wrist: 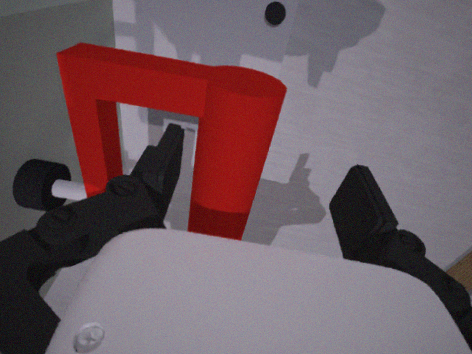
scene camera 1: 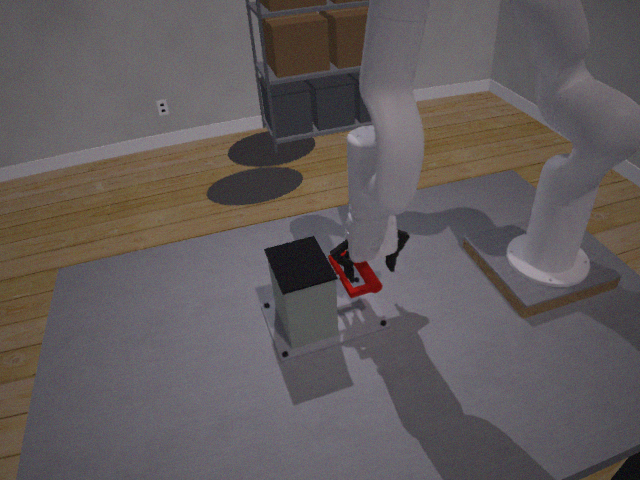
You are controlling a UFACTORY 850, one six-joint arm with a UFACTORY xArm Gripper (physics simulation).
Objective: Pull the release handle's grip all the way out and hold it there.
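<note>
The release handle is a red rectangular frame whose thick outer bar is the grip [scene camera 1: 373, 275] [wrist: 234, 145]. In the wrist view a short light rod with a black collar [wrist: 41, 184] joins it to the side of the pale green box [scene camera 1: 309, 313] [wrist: 55, 75]. The box has a black top and stands on a base plate. My gripper [scene camera 1: 373, 273] [wrist: 263, 168] is open, pointing down. In the wrist view its left finger shows over the handle's opening, and its right finger is apart from the grip on the outer side. The grip lies between the spread fingers, not clamped.
The base plate [scene camera 1: 310, 347] has black bolts at its corners. The robot's base stands on a wood-edged board [scene camera 1: 568, 303] at the right of the grey table [scene camera 1: 180, 413]. A shelf rack [scene camera 1: 262, 98] with boxes stands by the back wall.
</note>
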